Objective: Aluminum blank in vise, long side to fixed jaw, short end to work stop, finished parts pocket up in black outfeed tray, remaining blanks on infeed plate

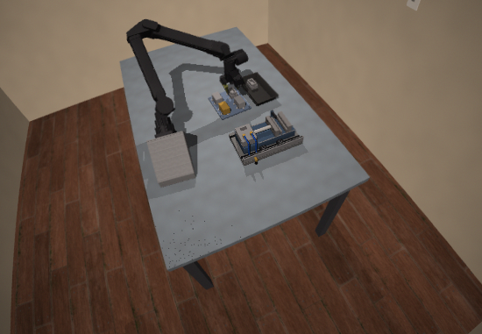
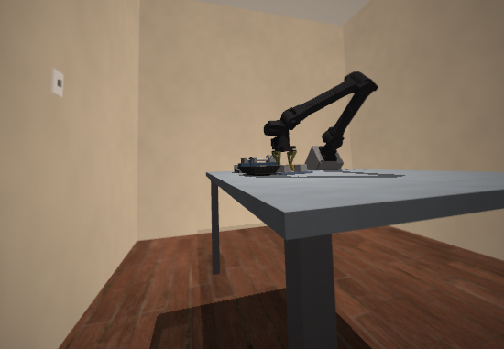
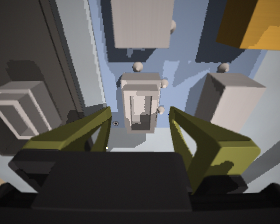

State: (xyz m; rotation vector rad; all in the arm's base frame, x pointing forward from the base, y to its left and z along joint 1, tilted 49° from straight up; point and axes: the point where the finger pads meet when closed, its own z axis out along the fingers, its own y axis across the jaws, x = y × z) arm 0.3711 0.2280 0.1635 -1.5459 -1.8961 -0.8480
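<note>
Right now my hand is 70 mm past the yellow brass blank, 110 mm to the left of it and 20 mm above it. Also, from my hand: blue vise base (70 mm ahead, 350 mm to the right).
</note>
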